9 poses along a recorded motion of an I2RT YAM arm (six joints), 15 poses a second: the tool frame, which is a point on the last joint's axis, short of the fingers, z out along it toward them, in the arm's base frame.
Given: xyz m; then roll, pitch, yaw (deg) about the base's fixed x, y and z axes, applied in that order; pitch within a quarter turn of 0, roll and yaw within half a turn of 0.
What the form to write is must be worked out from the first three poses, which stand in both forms.
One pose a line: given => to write
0.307, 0.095, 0.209, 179.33, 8.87, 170.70 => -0.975, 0.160, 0.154, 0.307; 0.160, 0.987, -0.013, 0.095; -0.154, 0.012, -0.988, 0.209; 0, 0, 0, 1
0.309, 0.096, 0.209, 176.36, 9.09, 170.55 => -0.974, 0.154, 0.166, 0.309; 0.162, 0.986, 0.037, 0.096; -0.158, 0.063, -0.985, 0.209; 0, 0, 0, 1
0.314, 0.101, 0.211, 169.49, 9.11, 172.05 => -0.978, 0.107, 0.179, 0.314; 0.137, 0.978, 0.159, 0.101; -0.158, 0.180, -0.971, 0.211; 0, 0, 0, 1
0.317, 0.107, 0.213, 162.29, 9.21, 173.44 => -0.981, 0.060, 0.186, 0.317; 0.113, 0.952, 0.285, 0.107; -0.160, 0.300, -0.940, 0.213; 0, 0, 0, 1
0.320, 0.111, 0.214, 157.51, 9.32, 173.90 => -0.981, 0.037, 0.189, 0.320; 0.105, 0.925, 0.364, 0.111; -0.162, 0.377, -0.912, 0.214; 0, 0, 0, 1
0.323, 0.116, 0.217, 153.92, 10.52, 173.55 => -0.977, 0.021, 0.212, 0.323; 0.110, 0.902, 0.418, 0.116; -0.183, 0.432, -0.883, 0.217; 0, 0, 0, 1
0.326, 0.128, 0.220, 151.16, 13.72, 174.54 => -0.967, -0.031, 0.253, 0.326; 0.092, 0.883, 0.460, 0.128; -0.237, 0.469, -0.851, 0.220; 0, 0, 0, 1
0.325, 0.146, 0.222, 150.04, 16.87, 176.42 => -0.955, -0.091, 0.282, 0.325; 0.060, 0.874, 0.483, 0.146; -0.290, 0.478, -0.829, 0.222; 0, 0, 0, 1
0.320, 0.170, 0.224, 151.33, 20.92, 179.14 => -0.934, -0.158, 0.320, 0.320; 0.014, 0.880, 0.475, 0.170; -0.357, 0.448, -0.820, 0.224; 0, 0, 0, 1
